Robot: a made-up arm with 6 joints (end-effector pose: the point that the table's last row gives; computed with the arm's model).
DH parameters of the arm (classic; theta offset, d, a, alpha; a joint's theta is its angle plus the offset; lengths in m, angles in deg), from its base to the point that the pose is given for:
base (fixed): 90 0.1 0 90
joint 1: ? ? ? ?
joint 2: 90 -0.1 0.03 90
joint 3: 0 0 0.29 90
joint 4: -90 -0.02 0.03 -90
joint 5: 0 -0.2 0.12 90
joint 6: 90 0.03 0.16 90
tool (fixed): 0 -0.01 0 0
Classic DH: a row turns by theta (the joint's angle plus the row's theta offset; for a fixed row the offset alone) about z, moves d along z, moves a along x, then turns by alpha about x.
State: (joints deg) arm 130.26 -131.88 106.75 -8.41 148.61 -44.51
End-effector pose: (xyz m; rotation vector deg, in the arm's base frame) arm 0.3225 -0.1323 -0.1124 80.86 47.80 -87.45
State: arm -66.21 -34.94 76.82 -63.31 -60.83 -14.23
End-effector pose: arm 0.4704 -0.1432 0.1117 157.16 33.59 47.88
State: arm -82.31 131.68 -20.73 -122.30 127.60 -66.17
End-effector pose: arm -0.0088 0.4230 0.1287 -29.18 -95.29 -113.87
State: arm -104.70 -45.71 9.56 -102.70 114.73 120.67
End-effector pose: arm 0.3177 -0.4362 0.1829 -59.98 125.79 33.59
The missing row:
joint 1: -90 0.31 0.01 90
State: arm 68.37 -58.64 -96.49 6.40 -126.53 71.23
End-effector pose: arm 0.3892 0.1409 0.3050 -16.90 -23.24 26.43
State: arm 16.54 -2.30 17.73 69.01 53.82 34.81
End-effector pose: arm 0.6476 -0.0361 0.1620 85.68 94.86 -19.02
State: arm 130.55 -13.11 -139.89 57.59 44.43 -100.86
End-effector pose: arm 0.2481 -0.5750 0.2597 -128.22 95.73 -48.38
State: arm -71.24 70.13 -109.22 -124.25 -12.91 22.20
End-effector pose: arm 0.3659 0.0049 -0.2577 22.48 -17.07 152.04
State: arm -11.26 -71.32 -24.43 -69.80 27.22 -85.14
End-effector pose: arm 0.2611 -0.0411 0.0386 36.46 -77.35 -22.78
